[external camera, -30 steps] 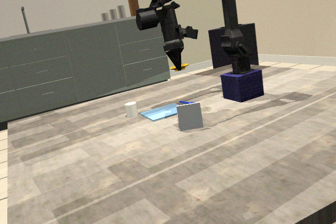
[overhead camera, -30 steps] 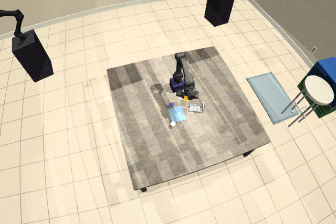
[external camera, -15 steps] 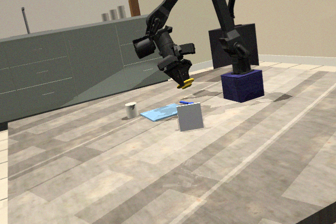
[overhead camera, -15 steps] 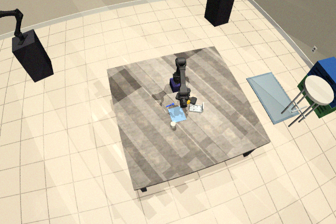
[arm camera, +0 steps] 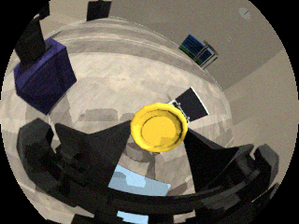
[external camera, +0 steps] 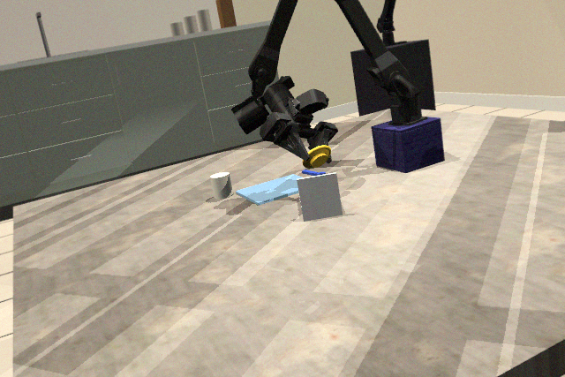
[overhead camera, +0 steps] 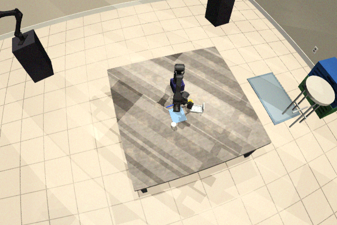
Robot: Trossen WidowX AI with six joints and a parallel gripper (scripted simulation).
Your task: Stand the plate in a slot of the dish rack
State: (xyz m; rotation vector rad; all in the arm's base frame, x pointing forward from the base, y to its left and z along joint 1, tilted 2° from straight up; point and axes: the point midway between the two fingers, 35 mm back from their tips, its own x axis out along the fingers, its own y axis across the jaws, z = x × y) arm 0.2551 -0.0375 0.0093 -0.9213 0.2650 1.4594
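The dish rack is 5 cm below my gripper tip, 5 cm ahead of it and 4 cm to the left of it. The rest, counted from my gripper tip: blue spoon: 14 cm to the right, 10 cm behind, 7 cm below; yellow plate: 1 cm to the right, 1 cm above; white cup: 24 cm to the right, 10 cm ahead, 5 cm below.
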